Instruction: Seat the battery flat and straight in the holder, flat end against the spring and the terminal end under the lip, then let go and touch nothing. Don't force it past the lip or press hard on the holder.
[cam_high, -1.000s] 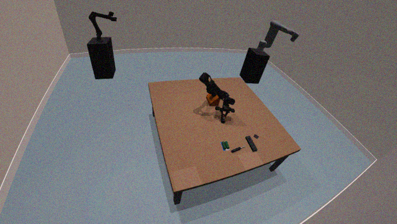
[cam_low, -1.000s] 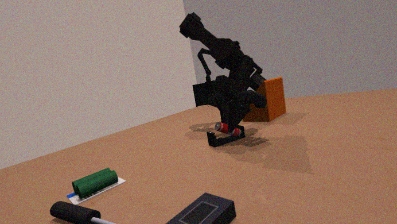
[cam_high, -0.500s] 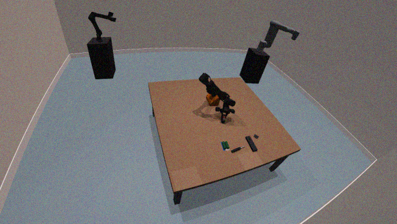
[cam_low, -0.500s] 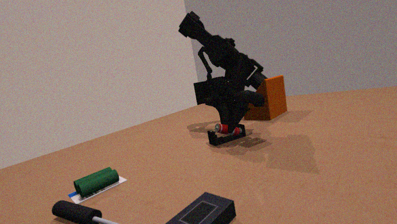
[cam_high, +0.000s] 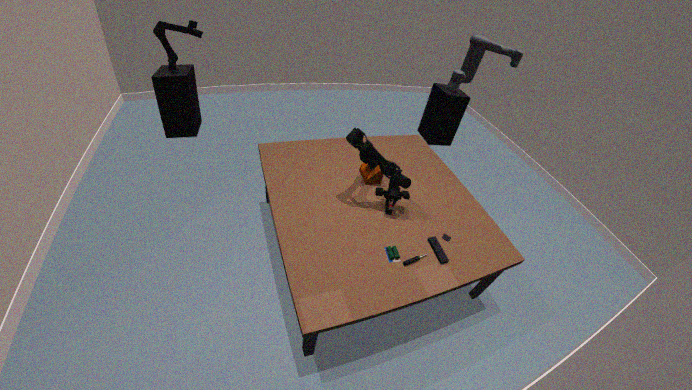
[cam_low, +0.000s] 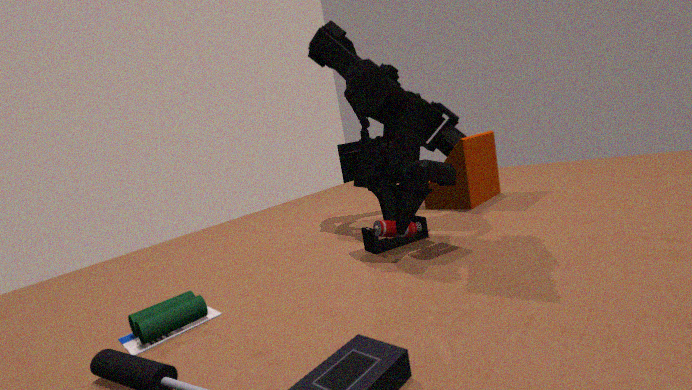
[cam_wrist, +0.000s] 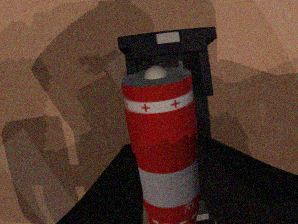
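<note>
My gripper tip is 1 cm below the battery. Also, from my gripper tip: card 30 cm ahead, 9 cm to the right, 1 cm below; black remote 32 cm ahead, 16 cm to the left; black-handled screwdriver 35 cm ahead, 3 cm to the left, 1 cm below.
</note>
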